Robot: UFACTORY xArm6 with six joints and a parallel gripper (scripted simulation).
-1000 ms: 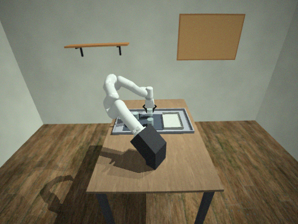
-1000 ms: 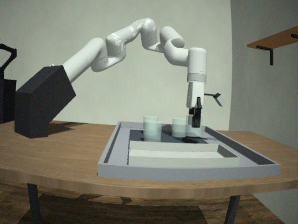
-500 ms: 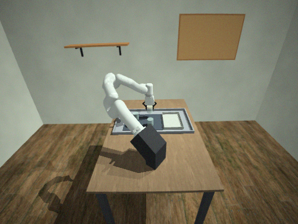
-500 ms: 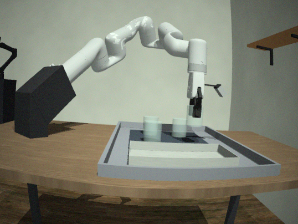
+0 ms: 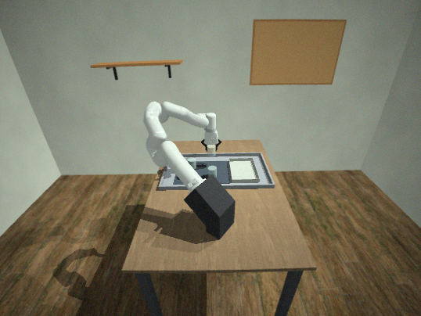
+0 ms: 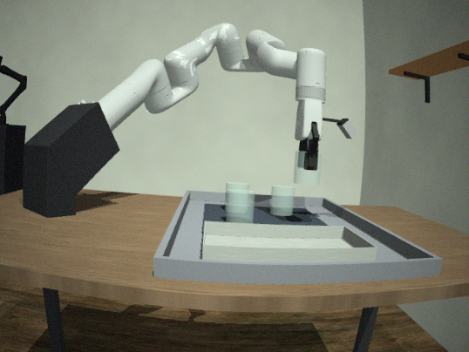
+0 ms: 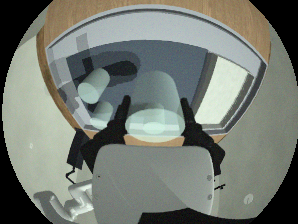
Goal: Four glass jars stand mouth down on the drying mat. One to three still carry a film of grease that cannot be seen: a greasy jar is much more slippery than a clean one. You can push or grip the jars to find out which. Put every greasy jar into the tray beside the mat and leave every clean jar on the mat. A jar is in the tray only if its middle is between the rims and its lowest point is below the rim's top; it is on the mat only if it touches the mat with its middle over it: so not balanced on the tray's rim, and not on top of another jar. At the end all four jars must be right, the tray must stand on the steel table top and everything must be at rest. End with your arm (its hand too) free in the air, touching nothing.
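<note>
Right now my hand is 7 cm past the pale tray, 25 cm to the left of it and 15 cm above it. Round my hand: dark drying mat (9 cm behind, 7 cm to the left, 15 cm below).
</note>
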